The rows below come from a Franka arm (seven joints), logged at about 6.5 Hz.
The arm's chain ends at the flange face. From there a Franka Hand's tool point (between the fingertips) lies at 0.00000 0.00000 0.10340 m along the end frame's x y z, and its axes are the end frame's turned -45 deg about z.
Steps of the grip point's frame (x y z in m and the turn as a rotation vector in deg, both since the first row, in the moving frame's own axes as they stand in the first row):
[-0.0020, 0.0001, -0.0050, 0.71, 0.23, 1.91]
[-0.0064, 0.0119, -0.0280, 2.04, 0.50, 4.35]
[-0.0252, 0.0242, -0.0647, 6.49, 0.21, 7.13]
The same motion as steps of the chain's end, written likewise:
[-0.0008, 0.0027, -0.0050, 0.66, -0.34, 1.91]
[0.0057, 0.0163, -0.0279, 1.80, -1.09, 4.35]
[0.0067, 0.0439, -0.0640, 4.74, -4.44, 7.13]

